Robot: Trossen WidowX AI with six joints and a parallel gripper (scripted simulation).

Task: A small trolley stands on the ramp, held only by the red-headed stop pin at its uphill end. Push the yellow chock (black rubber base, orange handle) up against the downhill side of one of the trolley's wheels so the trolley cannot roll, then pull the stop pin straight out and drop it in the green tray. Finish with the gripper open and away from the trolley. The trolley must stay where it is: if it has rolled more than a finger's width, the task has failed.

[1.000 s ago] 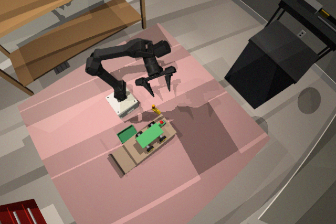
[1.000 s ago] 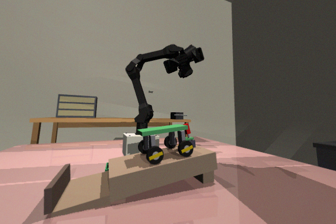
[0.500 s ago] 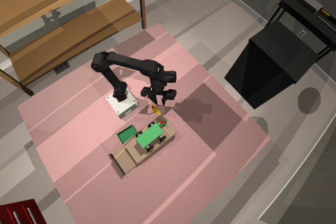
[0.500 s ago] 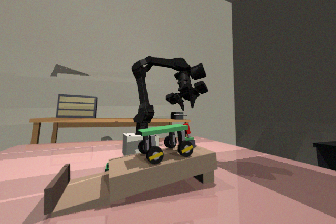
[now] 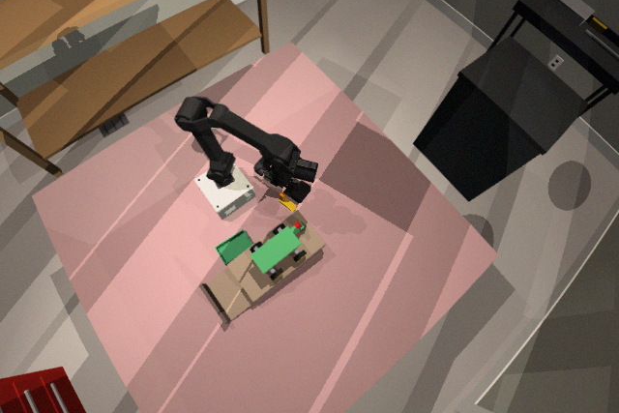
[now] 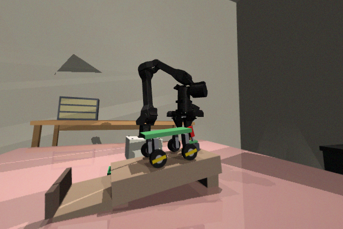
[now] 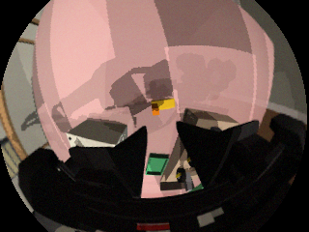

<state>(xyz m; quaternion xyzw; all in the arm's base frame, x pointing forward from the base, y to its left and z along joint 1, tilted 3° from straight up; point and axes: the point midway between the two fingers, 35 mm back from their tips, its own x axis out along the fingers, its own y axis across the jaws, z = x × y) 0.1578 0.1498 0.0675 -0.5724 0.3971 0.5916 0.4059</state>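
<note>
Now: the yellow chock 2 cm ahead of my gripper tip, 1 cm to the left of it and 11 cm below it. From my gripper tip the other things lie so: brown ramp (17 cm ahead, 13 cm to the right, 8 cm below); green-decked trolley (17 cm ahead, 12 cm to the right, 2 cm below); red-headed stop pin (14 cm ahead, 2 cm to the right).
</note>
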